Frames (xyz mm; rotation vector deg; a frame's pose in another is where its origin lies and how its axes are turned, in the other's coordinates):
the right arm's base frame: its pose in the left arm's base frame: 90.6 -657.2 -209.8 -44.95 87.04 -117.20
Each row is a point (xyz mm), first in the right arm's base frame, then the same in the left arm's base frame.
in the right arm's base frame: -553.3 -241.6 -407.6
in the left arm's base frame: 203.4 60.8 -160.3
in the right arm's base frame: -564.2 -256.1 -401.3
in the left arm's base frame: 215.2 67.7 -146.7
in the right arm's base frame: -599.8 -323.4 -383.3
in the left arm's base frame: 251.0 97.6 -84.0
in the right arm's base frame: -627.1 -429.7 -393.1
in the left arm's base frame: 260.4 151.9 11.5
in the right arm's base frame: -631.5 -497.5 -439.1
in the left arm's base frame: 229.7 205.3 65.6
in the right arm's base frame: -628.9 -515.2 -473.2
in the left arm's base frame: 203.7 232.0 75.4
